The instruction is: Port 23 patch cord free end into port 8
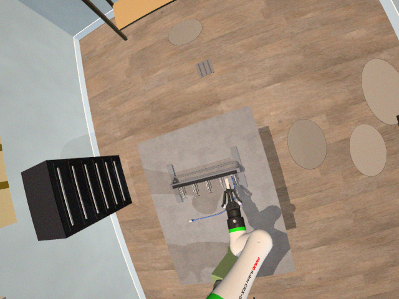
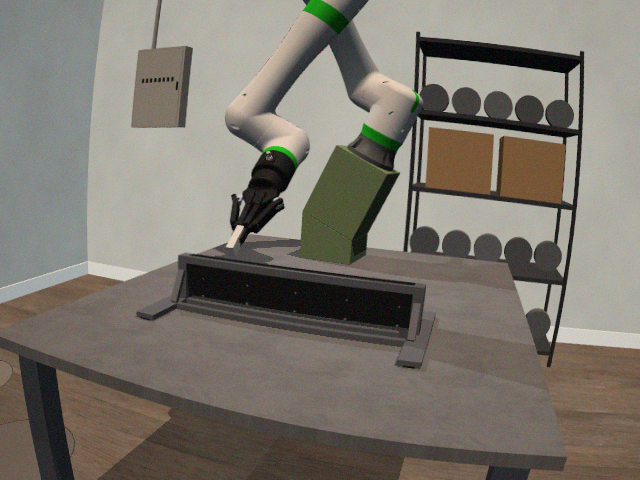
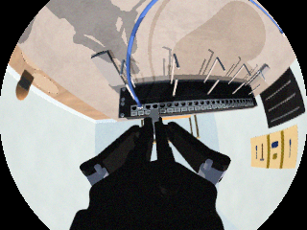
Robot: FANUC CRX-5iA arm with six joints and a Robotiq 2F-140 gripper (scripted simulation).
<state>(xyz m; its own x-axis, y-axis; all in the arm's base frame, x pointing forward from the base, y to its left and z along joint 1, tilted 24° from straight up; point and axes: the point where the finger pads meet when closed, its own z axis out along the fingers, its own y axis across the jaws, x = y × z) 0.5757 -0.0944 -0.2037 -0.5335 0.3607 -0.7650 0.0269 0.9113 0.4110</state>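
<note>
My gripper is now 36 cm to the right of the plug, 23 cm past it and 12 cm above it.
</note>
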